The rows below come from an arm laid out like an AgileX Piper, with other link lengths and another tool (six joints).
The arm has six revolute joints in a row. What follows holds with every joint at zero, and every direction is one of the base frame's. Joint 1 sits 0.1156 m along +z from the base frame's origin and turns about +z. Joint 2 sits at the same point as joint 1 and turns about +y. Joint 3 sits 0.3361 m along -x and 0.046 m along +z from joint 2 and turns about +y. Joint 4 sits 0.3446 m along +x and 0.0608 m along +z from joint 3 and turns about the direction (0.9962, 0, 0.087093). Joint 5 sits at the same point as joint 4 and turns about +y. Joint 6 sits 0.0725 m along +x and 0.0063 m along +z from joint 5 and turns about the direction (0.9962, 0, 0.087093). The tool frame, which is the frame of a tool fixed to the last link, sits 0.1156 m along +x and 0.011 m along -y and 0.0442 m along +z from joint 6; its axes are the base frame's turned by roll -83.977, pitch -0.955 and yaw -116.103 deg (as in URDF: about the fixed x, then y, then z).
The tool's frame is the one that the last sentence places.
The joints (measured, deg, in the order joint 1, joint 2, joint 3, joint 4, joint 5, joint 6), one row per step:
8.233, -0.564, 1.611, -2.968, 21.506, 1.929
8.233, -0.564, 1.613, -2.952, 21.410, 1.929
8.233, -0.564, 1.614, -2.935, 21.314, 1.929
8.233, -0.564, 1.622, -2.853, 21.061, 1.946
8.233, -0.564, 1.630, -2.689, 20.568, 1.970
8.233, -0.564, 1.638, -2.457, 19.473, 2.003
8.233, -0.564, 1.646, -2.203, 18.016, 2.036
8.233, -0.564, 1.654, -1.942, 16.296, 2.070
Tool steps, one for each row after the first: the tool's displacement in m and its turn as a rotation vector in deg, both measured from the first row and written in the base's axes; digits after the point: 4 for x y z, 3 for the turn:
0.0000, 0.0000, 0.0003, 0.029, -0.091, 0.006
0.0001, 0.0001, 0.0006, 0.059, -0.182, 0.012
0.0002, 0.0002, 0.0014, 0.190, -0.411, 0.025
0.0004, 0.0004, 0.0029, 0.443, -0.864, 0.053
0.0007, 0.0007, 0.0065, 0.855, -1.902, 0.110
0.0011, 0.0011, 0.0113, 1.341, -3.295, 0.180
0.0014, 0.0014, 0.0169, 1.872, -4.947, 0.256

